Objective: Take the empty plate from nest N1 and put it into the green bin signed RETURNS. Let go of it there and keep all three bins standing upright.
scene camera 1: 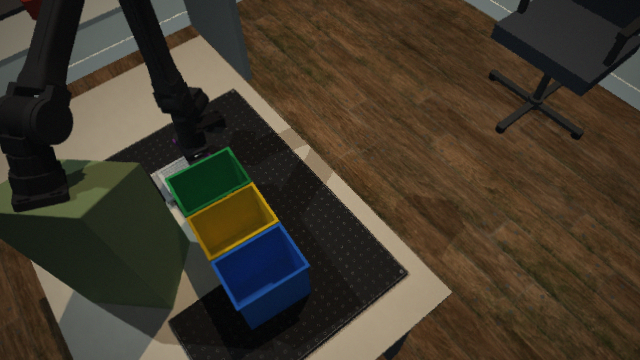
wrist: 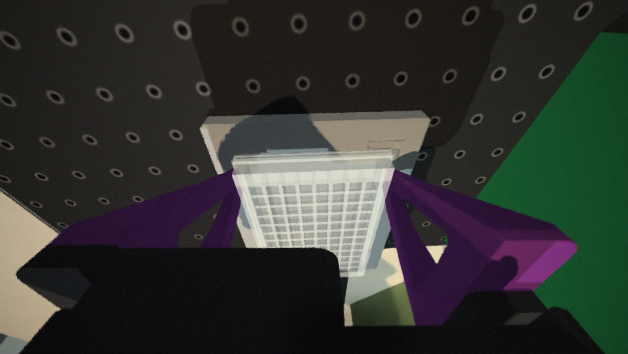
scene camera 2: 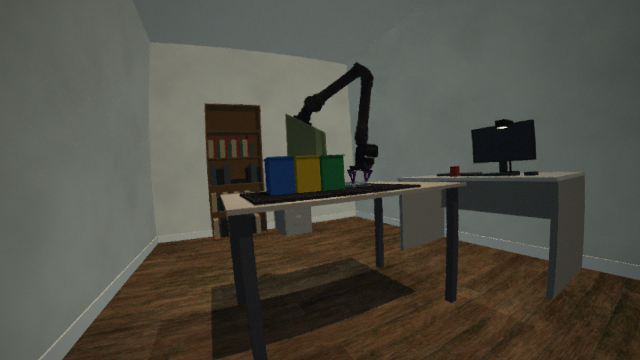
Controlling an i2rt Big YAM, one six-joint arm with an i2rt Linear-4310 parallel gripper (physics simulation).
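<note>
The clear plate (wrist: 310, 210) (scene camera 1: 173, 167), with a grid of square wells, lies level over the pale nest (wrist: 350, 131) on the black board. The sign N1 is not readable. My gripper (wrist: 312, 177) (scene camera 2: 360, 181) points down, with its purple fingertips against the plate's two long sides near one end, shut on it. My gripper's black body hides part of the plate in the wrist view. The green bin (scene camera 1: 207, 182) (scene camera 2: 332, 172) (wrist: 565, 200) stands upright right beside the nest. Its inside looks empty, and its RETURNS sign does not show.
The yellow bin (scene camera 1: 234, 222) (scene camera 2: 307, 174) and the blue bin (scene camera 1: 262, 265) (scene camera 2: 280, 176) stand upright in a row with the green one on the perforated board (scene camera 1: 360, 240). The arm's green pedestal (scene camera 1: 135, 240) (scene camera 2: 305, 137) stands beside the row.
</note>
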